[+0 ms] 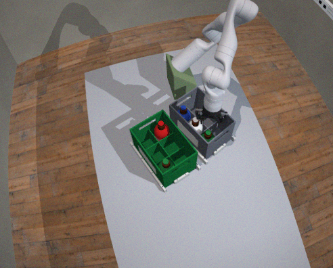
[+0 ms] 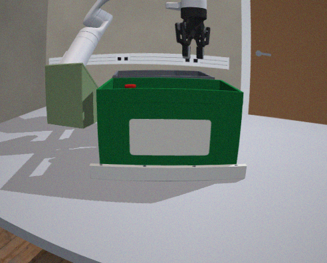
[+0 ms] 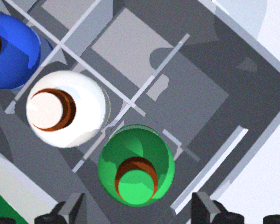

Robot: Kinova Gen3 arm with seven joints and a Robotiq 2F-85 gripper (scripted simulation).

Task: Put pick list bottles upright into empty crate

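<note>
My gripper is now 21 cm to the left of the green crate, 15 cm above it and 2 cm short of it. Also, from my hand: grey crate: 15 cm below, 10 cm behind, 1 cm to the right; then white-label bottle: 15 cm below, 7 cm behind, 5 cm to the right; then blue-label bottle: 15 cm below, 15 cm behind, 9 cm to the right.
</note>
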